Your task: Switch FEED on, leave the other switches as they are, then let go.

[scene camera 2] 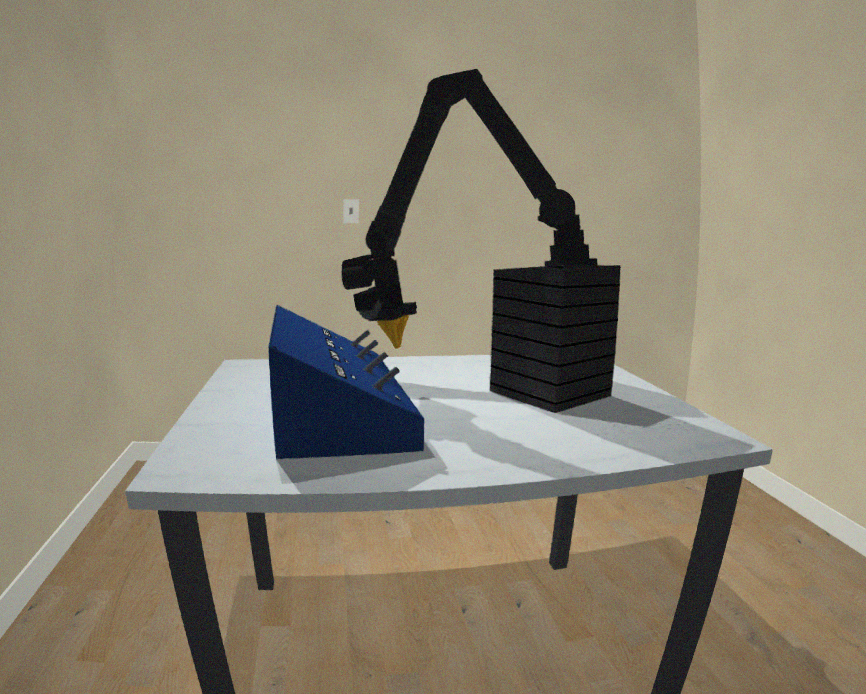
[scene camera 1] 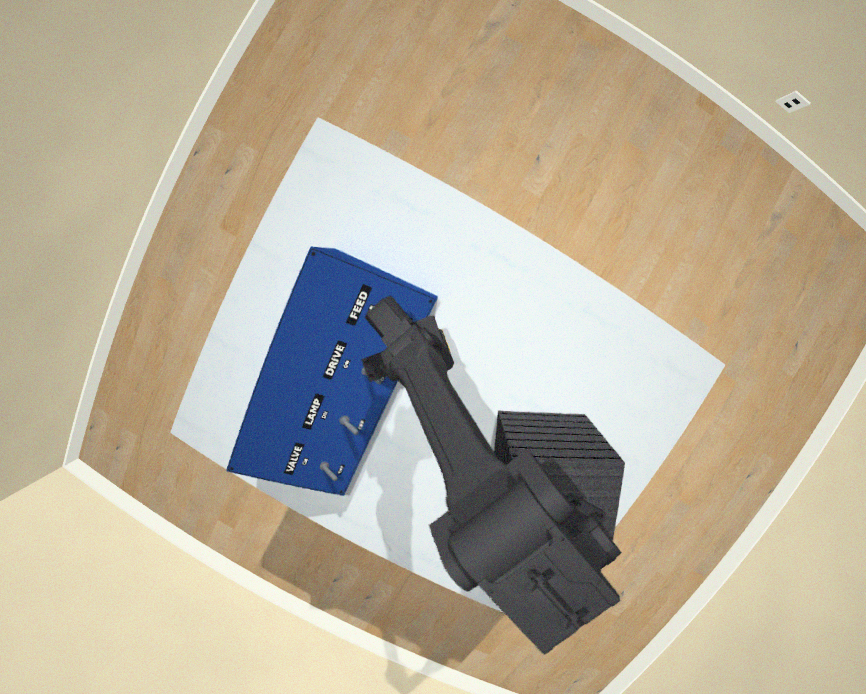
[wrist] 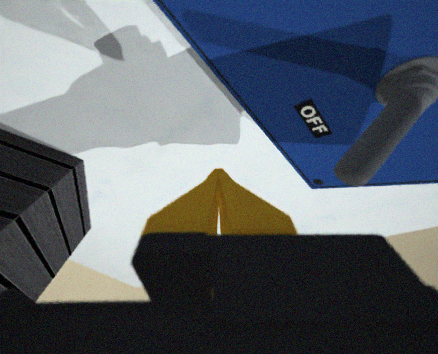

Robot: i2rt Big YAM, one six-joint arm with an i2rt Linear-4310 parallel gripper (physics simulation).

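Where they show: gripper, fingertip midpoint: [scene camera 2: 397,348] [wrist: 218,176]; arm's base at its link origin: [scene camera 2: 570,266] [scene camera 1: 569,528].
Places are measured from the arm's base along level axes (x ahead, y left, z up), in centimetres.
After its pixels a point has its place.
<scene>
The blue sloped switch box [scene camera 1: 289,347] {x 60.6, y -0.3, z -12.2 cm} [scene camera 2: 339,419] {x 50.6, y 29.7, z -22.9 cm} [wrist: 265,85] {x 41.9, y -10.9, z -22.4 cm} carries switches labelled FEED, DRIVE, LAMP and VALVE. The FEED lever [scene camera 2: 360,338] {x 45.2, y -13.4, z -18.1 cm} [wrist: 380,140] {x 44.6, y -13.5, z -17.3 cm} leans toward the low edge, the OFF side; in scene camera 1 the arm hides it. The LAMP lever [scene camera 1: 349,425] {x 43.4, y 9.7, z -17.8 cm} and VALVE lever [scene camera 1: 328,471] {x 42.5, y 21.7, z -17.9 cm} lean to OFF. The DRIVE lever [scene camera 2: 367,349] {x 44.3, y -1.4, z -18.2 cm} is parallel to the others in scene camera 2. My gripper [scene camera 2: 395,345] {x 36.5, y -13.6, z -20.6 cm} [wrist: 218,176] {x 36.5, y -13.6, z -20.6 cm} is shut and empty. Its yellow tips are near the FEED end, just off the levers on the low-edge side, touching none.
The dark ribbed pedestal [scene camera 1: 560,440] {x 6.7, y -10.9, z -11.8 cm} [scene camera 2: 552,339] {x 7.8, y 10.4, z -14.3 cm} [wrist: 40,200] {x 15.8, y -6.2, z -22.1 cm} carries the arm and stands across the white table [scene camera 1: 592,339] {x 6.2, y -30.7, z -29.4 cm} [scene camera 2: 216,412] {x 76.7, y 5.6, z -29.4 cm} from the box. The arm reaches over the table, above the FEED end of the box.
</scene>
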